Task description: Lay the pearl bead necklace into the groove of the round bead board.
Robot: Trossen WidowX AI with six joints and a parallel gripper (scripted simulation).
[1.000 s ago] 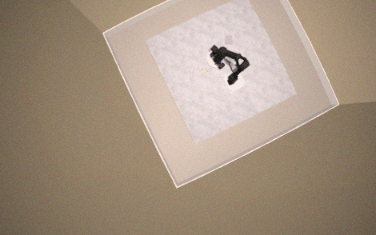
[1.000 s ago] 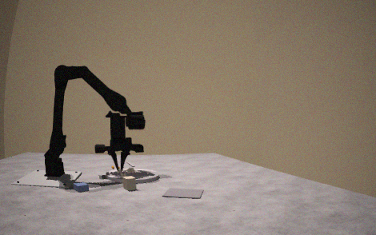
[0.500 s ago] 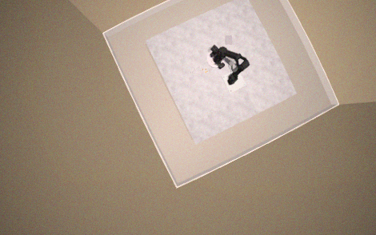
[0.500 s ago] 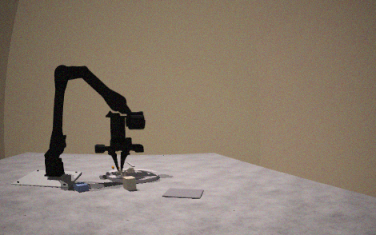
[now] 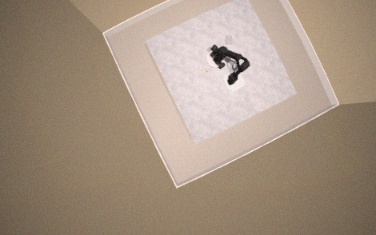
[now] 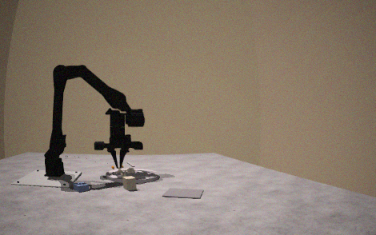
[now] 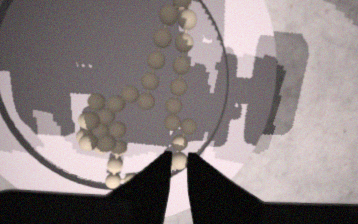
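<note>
The round bead board lies 5 cm ahead of my gripper tip, 3 cm to the right of it and 2 cm below it. The rest, counted from my gripper tip: flat grey plate (20 cm ahead, 25 cm to the right, 2 cm below); then cream cube (5 cm ahead, 19 cm to the right, 1 cm below); then blue block (10 cm behind, 23 cm to the right, 2 cm below).
</note>
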